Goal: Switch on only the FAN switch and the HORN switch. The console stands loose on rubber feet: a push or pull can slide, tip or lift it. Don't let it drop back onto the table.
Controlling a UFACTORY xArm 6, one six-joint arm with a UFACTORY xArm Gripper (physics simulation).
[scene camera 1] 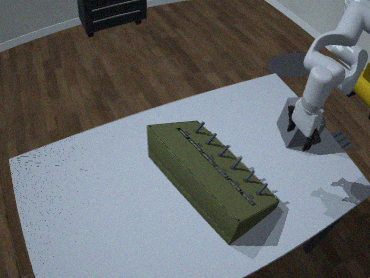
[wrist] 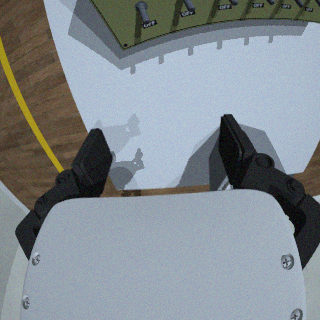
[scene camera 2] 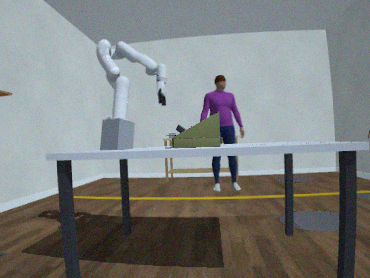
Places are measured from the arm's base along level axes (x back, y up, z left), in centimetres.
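Where they show: gripper, fingertip midpoint: [scene camera 1: 297,139] [wrist: 161,136] [scene camera 2: 162,104]; arm's base, origin of the base link: [scene camera 2: 118,121].
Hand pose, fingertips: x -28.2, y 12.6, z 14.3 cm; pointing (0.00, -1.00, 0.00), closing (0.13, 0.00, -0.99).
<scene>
Each offset is from my fingertips to the top centre of the thing.
The olive wedge console [scene camera 1: 182,170] [scene camera 2: 200,137] [wrist: 117,22] sits flat on the table. Several grey levers stand in a row along its low side. The FAN lever {dz -35.7, dx -13.4, dy -17.9 cm} [scene camera 1: 200,127] is at the far end in scene camera 1, with the HORN lever {dz -28.5, dx -12.9, dy -17.9 cm} [scene camera 1: 211,139] beside it. The label strip is blurred there; the wrist view shows OFF marks at the low-edge side of several levers. Lever settings cannot be told. My gripper [scene camera 1: 298,138] [scene camera 2: 162,103] [wrist: 161,136] is open and empty, pointing down, high above the table on the console's low side, apart from it.
The grey base block [scene camera 1: 286,127] [scene camera 2: 117,135] of the arm stands on the white table [scene camera 1: 90,200] [scene camera 2: 280,149] [wrist: 175,90], across from the console's lever side. A person [scene camera 2: 220,107] in purple stands beyond the table. A dark cabinet [scene camera 1: 112,12] stands on the floor.
</scene>
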